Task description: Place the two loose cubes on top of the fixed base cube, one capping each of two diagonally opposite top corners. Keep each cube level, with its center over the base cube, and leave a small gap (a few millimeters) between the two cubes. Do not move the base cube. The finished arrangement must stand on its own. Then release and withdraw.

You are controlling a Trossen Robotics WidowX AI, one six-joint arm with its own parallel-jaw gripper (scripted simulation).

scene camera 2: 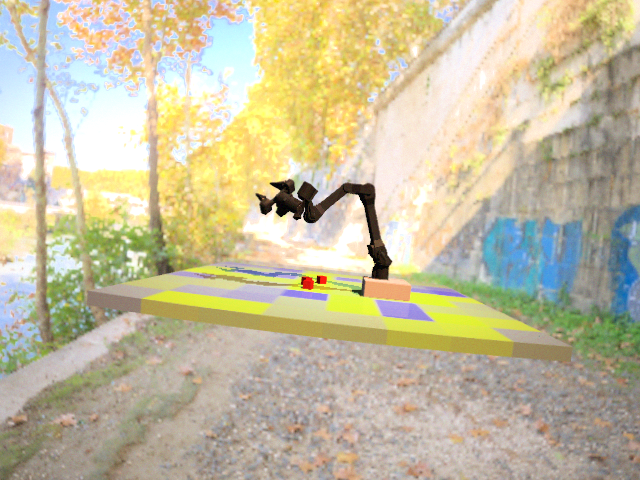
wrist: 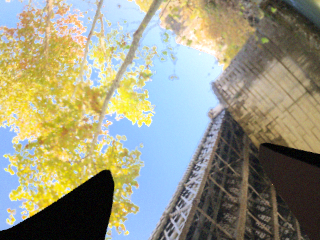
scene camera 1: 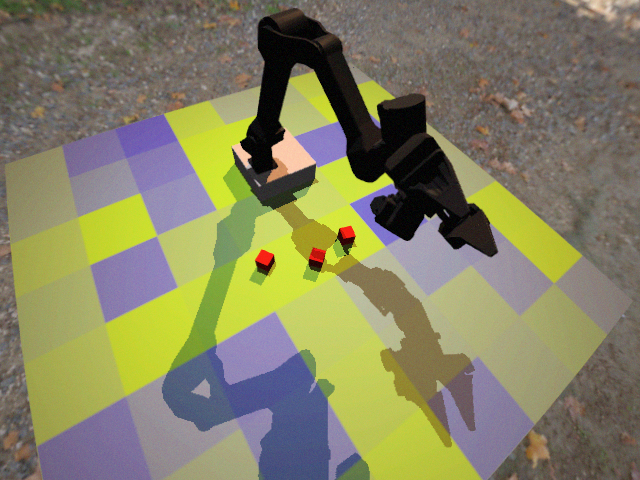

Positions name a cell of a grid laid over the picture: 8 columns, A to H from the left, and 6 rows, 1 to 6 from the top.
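Labels:
Gripper, mine: visible in scene camera 1 (G3), in scene camera 2 (D3) and in the wrist view (E5).

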